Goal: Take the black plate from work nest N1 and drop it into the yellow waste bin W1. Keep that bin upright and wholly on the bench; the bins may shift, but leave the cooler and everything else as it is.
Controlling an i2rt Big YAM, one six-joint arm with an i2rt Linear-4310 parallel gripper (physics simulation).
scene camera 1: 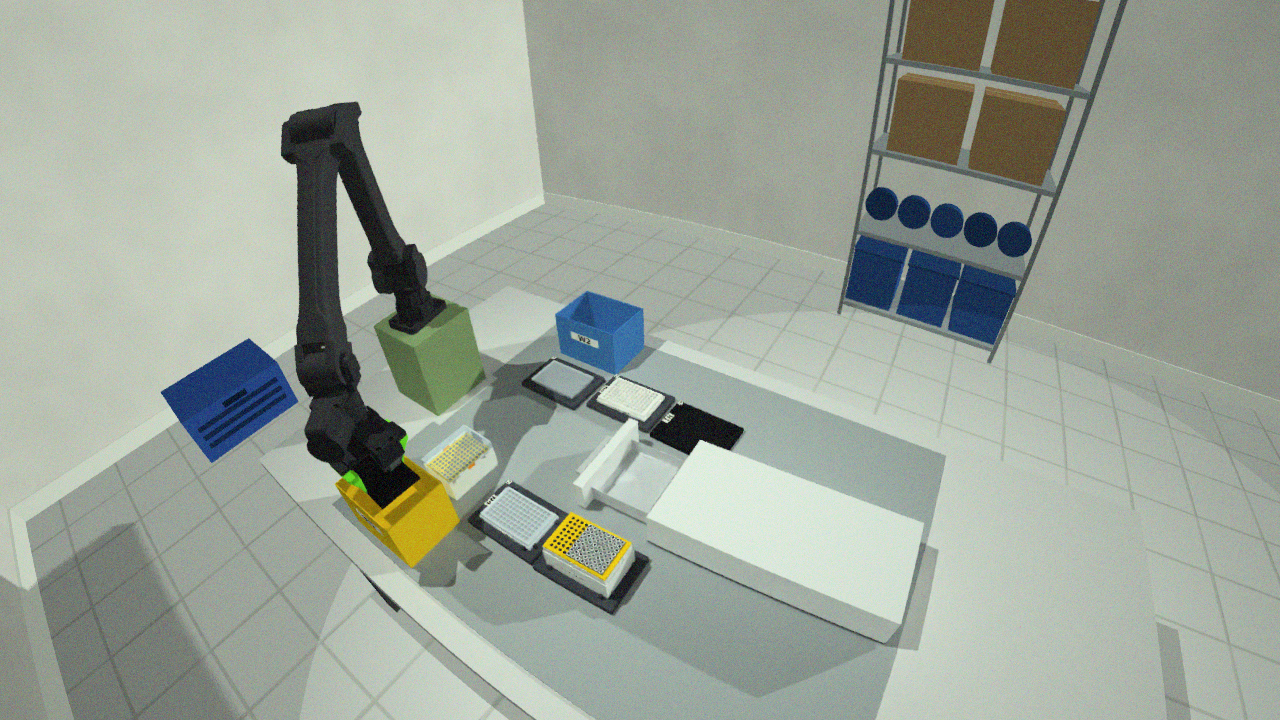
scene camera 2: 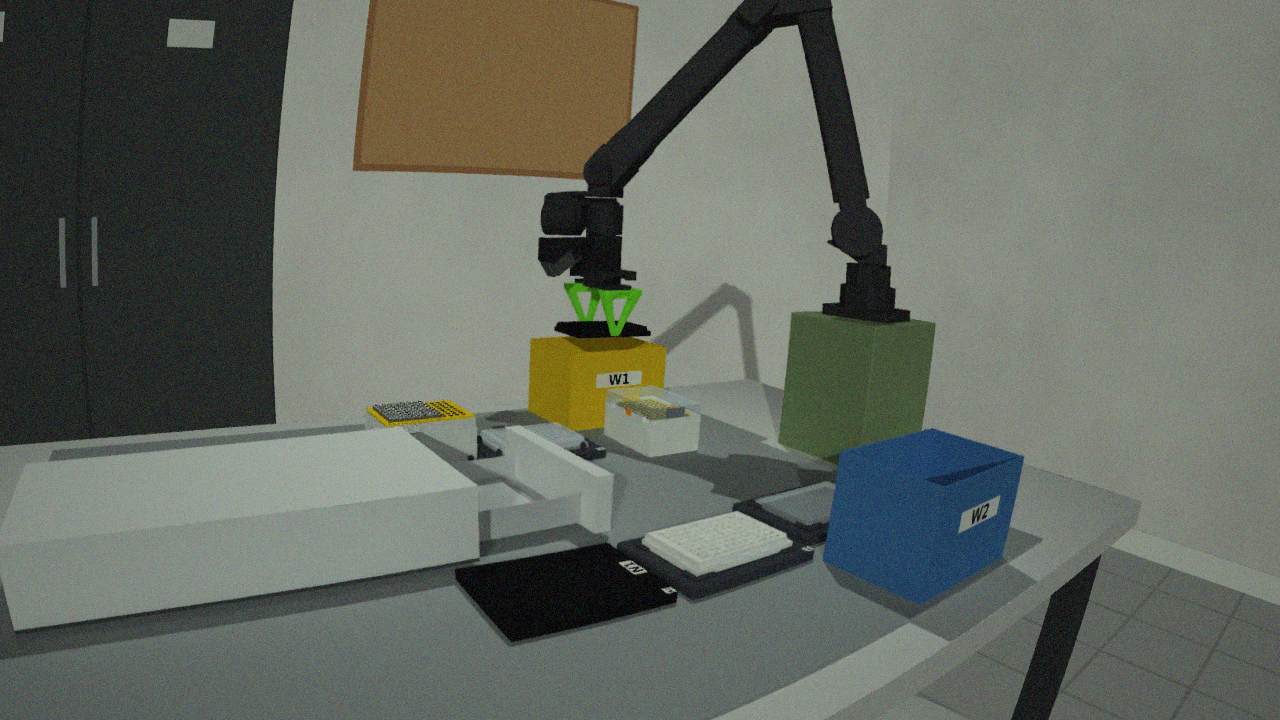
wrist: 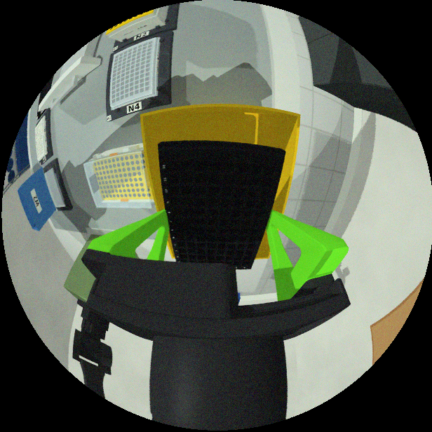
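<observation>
My gripper, with green fingers, is shut on the black plate. It holds the plate by its two opposite sides, about level, a little above the open top of the yellow bin W1. The bin stands upright on the bench near the edge; the plate hides much of its inside. Work nest N1 is a flat black rectangle beside the nest with a white plate.
A tip box stands close beside the yellow bin. Nest N4's pale plate and a yellow-topped rack are near. Blue bin W2 and a white box with an open drawer stand farther off.
</observation>
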